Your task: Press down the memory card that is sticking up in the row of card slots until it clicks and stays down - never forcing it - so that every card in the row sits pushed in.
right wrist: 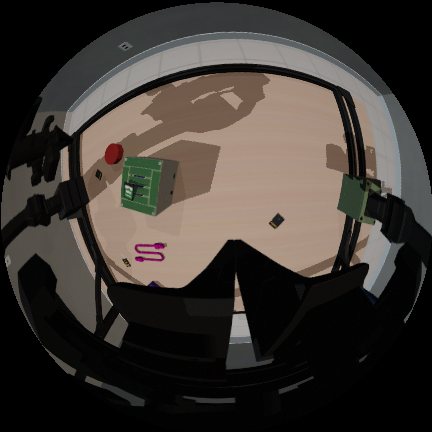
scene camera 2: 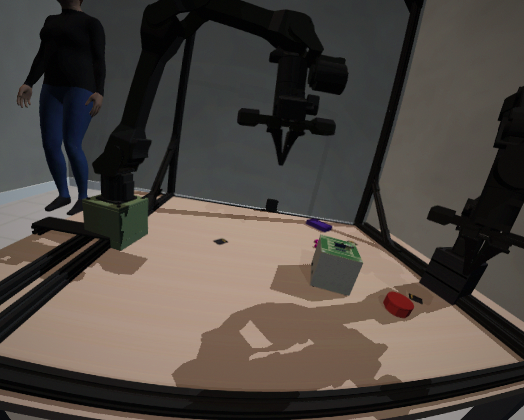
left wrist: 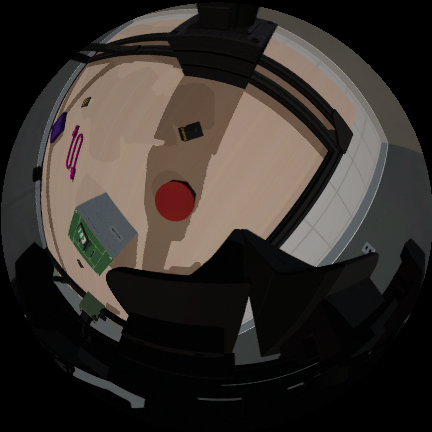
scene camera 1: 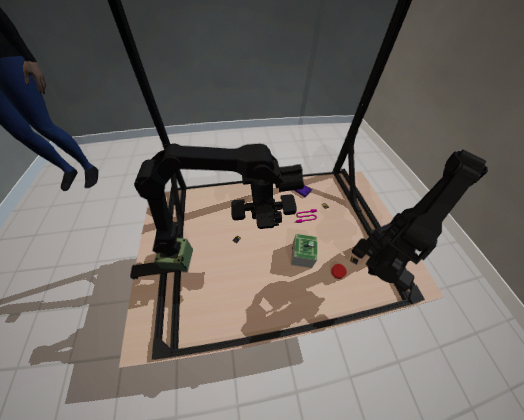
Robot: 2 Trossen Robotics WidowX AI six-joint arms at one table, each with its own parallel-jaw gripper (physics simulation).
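Pixels of known places: left gripper, fingertip midpoint: (right wrist: 72,140) (scene camera 2: 464,274) (left wrist: 239,235) (scene camera 1: 369,273); right gripper, fingertip midpoint: (right wrist: 233,245) (scene camera 2: 280,165); left arm's base at its link origin: (right wrist: 58,202) (scene camera 2: 462,255) (scene camera 1: 393,234); right arm's base at its link origin: (right wrist: 371,203) (scene camera 2: 117,198) (left wrist: 87,314) (scene camera 1: 170,249).
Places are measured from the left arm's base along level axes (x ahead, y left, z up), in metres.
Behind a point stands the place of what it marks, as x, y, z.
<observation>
A grey box (scene camera 1: 303,260) @(0.378, -0.067, -0.050) (scene camera 2: 335,272) @(0.377, -0.067, -0.065) (left wrist: 108,225) @(0.315, -0.078, -0.066) (right wrist: 168,181) @(0.389, -0.124, -0.074) with a green circuit board on top stands right of the table's middle. The board carries the row of card slots. One memory card (right wrist: 128,190) @(0.326, -0.109, -0.022) (left wrist: 82,233) @(0.320, -0.106, -0.024) stands out from the row. My right gripper (scene camera 1: 268,222) @(0.497, -0.185, 0.116) (scene camera 2: 281,160) @(0.497, -0.185, 0.116) (right wrist: 233,245) @(0.497, -0.185, 0.116) is shut and empty. It points down, high above the table, behind and to the left of the box. My left gripper (scene camera 1: 358,249) (left wrist: 239,235) @(0.216, 0.084, 0.017) is shut and empty. It hangs low at the table's right edge, near a red disc (scene camera 1: 339,271) @(0.252, 0.020, -0.089).
The red disc (scene camera 2: 398,303) @(0.266, 0.023, -0.089) (left wrist: 174,200) @(0.247, 0.018, -0.089) (right wrist: 113,153) @(0.260, 0.010, -0.089) lies right of the box. A pink cable (scene camera 1: 306,216) @(0.224, -0.275, -0.112) (right wrist: 149,252) @(0.229, -0.278, -0.110) and a purple block (scene camera 1: 304,191) @(0.158, -0.410, -0.097) (scene camera 2: 319,225) @(0.177, -0.412, -0.098) lie behind it. Loose small cards (scene camera 1: 236,239) @(0.577, -0.285, -0.113) (scene camera 1: 324,205) @(0.102, -0.299, -0.111) (scene camera 2: 415,298) @(0.151, 0.002, -0.113) lie about. A green base block (scene camera 1: 177,254) @(0.810, -0.253, -0.015) stands at the left. Black frame posts ring the table.
</observation>
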